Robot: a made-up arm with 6 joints.
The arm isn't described. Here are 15 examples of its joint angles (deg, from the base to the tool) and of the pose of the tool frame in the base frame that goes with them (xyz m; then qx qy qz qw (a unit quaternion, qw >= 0)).
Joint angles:
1: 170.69 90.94 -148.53 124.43 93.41 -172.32
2: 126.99 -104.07 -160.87 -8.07 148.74 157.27
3: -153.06 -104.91 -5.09 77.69 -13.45 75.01
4: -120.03 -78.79 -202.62 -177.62 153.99 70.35
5: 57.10 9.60 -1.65 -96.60 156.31 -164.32
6: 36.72 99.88 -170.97 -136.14 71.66 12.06
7: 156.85 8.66 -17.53 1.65 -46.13 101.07
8: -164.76 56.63 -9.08 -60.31 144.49 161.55
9: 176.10 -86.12 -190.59 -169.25 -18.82 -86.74
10: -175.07 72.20 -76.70 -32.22 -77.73 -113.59
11: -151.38 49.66 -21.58 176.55 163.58 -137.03
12: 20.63 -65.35 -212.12 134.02 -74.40 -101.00
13: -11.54 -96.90 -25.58 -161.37 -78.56 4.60
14: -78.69 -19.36 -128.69 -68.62 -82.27 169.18
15: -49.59 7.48 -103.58 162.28 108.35 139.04
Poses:
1: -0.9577 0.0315 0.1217 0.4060 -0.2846 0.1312 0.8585
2: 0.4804 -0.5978 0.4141 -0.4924 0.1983 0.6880 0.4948
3: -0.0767 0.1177 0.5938 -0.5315 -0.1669 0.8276 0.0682
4: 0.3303 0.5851 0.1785 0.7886 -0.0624 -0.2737 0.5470
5: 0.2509 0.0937 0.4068 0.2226 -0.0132 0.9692 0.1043
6: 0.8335 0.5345 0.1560 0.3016 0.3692 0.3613 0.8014
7: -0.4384 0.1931 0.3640 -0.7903 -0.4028 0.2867 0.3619
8: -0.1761 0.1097 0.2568 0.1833 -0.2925 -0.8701 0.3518
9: 0.9250 -0.0916 0.4403 0.5217 0.3546 0.5800 0.5154
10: -0.6757 -0.1462 0.0789 0.7360 -0.1785 -0.4167 0.5028
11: -0.3879 -0.2219 0.1692 -0.0503 -0.3751 0.5654 0.7329
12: -0.6038 -0.3569 0.5645 0.3507 0.2504 -0.6032 0.6712
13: -0.1116 0.0760 0.4829 0.0992 0.9103 0.1365 0.3780
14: 0.1387 0.0543 1.1070 -0.5887 -0.0271 -0.7438 0.3154
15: 0.4114 -0.4026 1.0487 -0.1971 0.1685 0.6912 0.6745
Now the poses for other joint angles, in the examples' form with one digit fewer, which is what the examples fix.
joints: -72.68 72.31 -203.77 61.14 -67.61 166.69
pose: 0.026 -0.600 0.755 0.304 -0.338 -0.382 0.804
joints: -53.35 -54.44 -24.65 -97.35 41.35 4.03
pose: 0.169 -0.244 0.626 0.727 0.027 -0.078 0.681
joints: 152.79 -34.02 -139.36 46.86 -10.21 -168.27
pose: 0.308 -0.046 1.277 -0.046 -0.045 -0.962 0.266
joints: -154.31 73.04 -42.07 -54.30 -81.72 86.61
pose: -0.328 -0.301 0.015 0.190 0.821 -0.528 0.103
